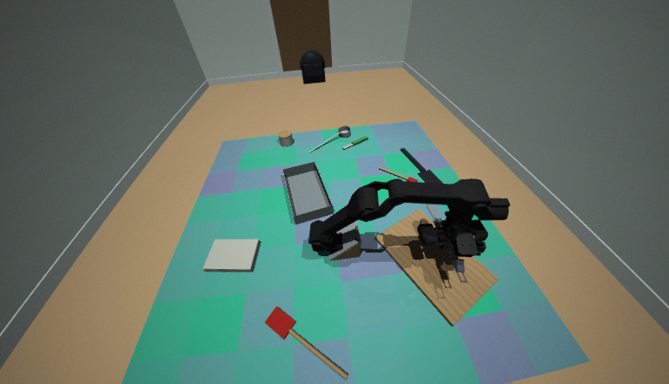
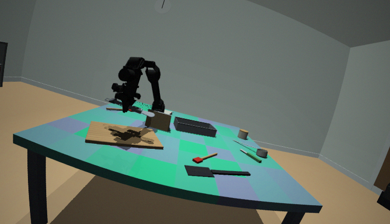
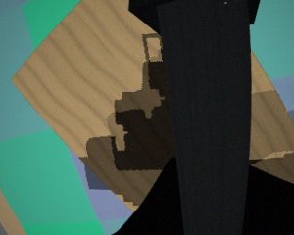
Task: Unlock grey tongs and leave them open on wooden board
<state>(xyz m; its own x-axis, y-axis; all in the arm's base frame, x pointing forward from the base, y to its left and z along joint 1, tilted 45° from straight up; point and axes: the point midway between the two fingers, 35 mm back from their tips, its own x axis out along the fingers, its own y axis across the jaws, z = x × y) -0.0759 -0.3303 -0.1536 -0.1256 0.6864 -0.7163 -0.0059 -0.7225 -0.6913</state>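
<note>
Now: the wooden board 11 cm below my gripper tip and 2 cm ahead of it. The rest, counted from my gripper tip: roasting tin 47 cm to the left, 37 cm ahead, 9 cm below; red spatula 47 cm to the left, 19 cm behind, 12 cm below; black turner 50 cm ahead, 12 cm below, 11 cm to the right.
</note>
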